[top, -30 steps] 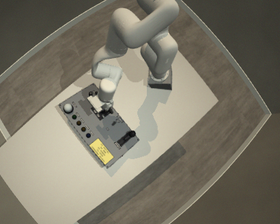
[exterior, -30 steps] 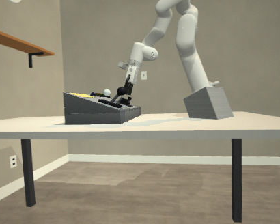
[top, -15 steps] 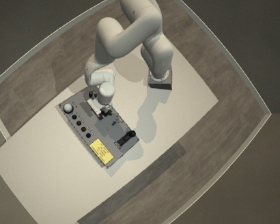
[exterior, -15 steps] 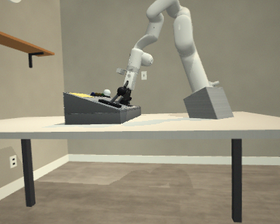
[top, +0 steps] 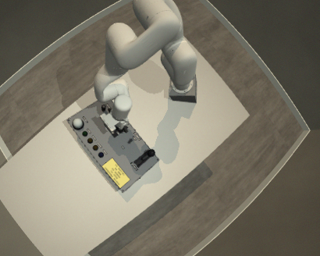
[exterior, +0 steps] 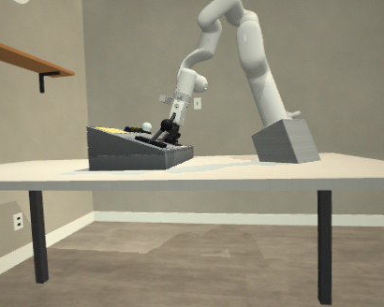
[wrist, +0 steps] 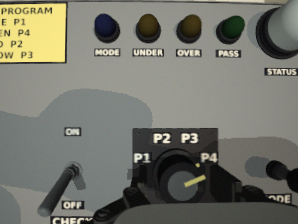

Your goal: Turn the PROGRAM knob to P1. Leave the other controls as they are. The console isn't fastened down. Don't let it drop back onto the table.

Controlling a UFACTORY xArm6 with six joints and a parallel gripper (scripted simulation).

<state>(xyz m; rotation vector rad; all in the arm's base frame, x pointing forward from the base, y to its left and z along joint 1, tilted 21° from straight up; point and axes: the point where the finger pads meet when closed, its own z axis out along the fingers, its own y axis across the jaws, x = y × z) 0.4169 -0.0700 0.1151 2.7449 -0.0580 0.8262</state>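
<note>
Now: the grey sloped console 6 cm to the left of my hand, 4 cm ahead of it and 3 cm below it. The rest, counted from my hand: check toggle 12 cm to the left, 2 cm ahead, 1 cm below; black lever 24 cm to the left, 1 cm ahead; mode knob 12 cm to the right, 1 cm behind.
</note>
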